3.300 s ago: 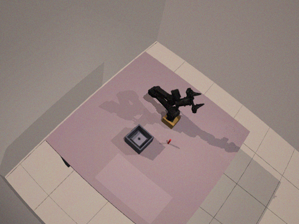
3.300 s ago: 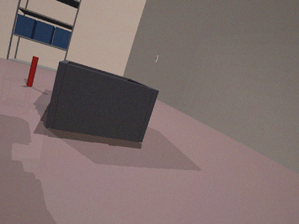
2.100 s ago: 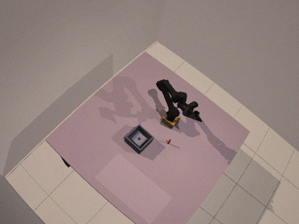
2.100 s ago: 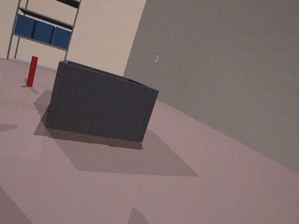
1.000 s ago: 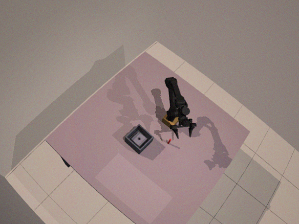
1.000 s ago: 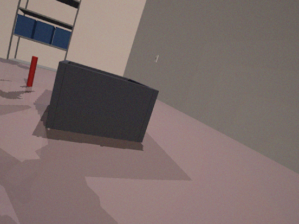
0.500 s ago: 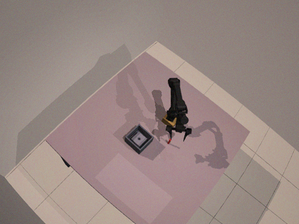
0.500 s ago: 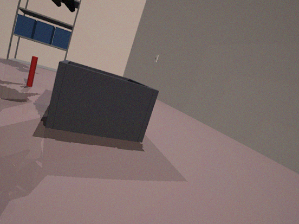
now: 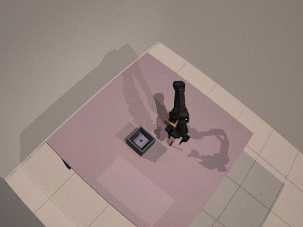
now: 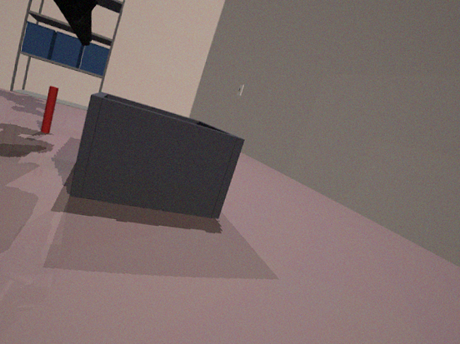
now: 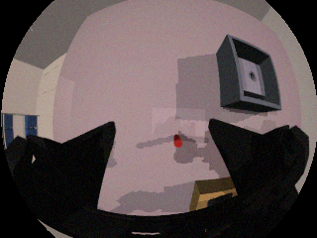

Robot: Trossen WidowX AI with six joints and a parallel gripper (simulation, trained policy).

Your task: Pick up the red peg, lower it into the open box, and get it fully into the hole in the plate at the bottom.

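Now: gripper tip 130 mm above the red peg, 40 mm past it and 10 mm to the left of it. Round my gripper tip: dark grey box: 230 mm to the right, 140 mm below, 80 mm ahead; light grey plate: 230 mm to the right, 120 mm below, 80 mm ahead.
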